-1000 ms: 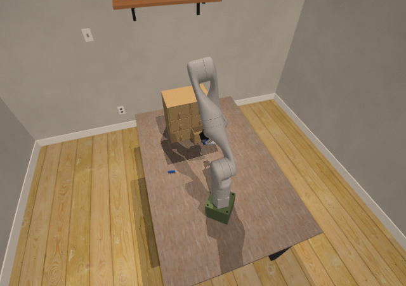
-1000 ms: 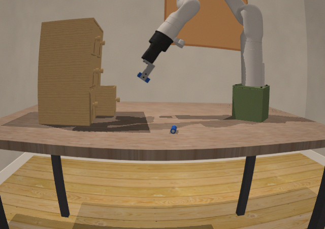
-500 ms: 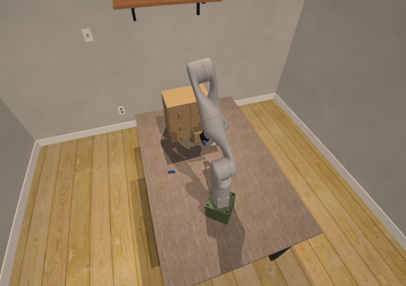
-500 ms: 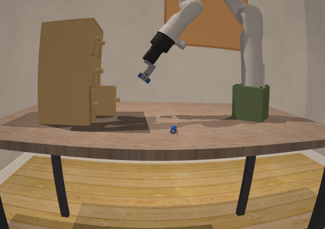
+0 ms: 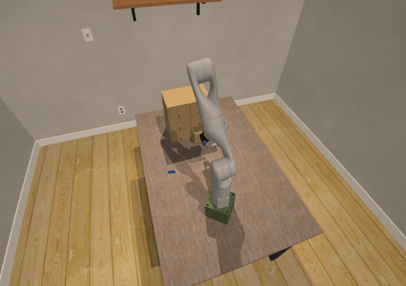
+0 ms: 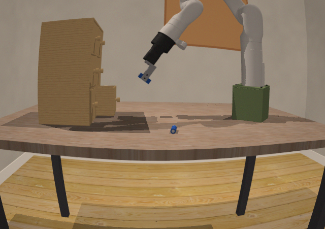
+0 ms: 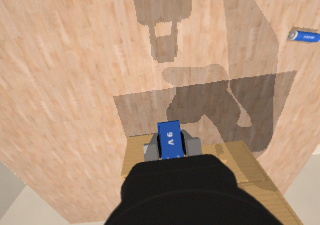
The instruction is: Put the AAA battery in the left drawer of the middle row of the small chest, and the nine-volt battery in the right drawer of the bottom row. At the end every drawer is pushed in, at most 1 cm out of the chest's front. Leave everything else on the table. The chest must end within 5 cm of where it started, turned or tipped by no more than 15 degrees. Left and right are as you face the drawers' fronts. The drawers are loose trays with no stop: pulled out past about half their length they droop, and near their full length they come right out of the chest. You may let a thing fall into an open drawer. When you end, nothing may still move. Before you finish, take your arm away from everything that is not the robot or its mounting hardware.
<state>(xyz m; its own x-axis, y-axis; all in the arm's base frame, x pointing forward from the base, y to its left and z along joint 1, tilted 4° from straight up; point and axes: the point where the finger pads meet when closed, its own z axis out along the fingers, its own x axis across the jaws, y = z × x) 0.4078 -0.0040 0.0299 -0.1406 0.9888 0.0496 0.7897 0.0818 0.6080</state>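
The red cylinder battery is 210 mm ahead of my hand, 120 mm to the left of it and 20 mm below it. Also, from my hand: blue AAA battery: 100 mm behind, 240 mm to the left, 140 mm below; blue nine-volt battery: 10 mm ahead.
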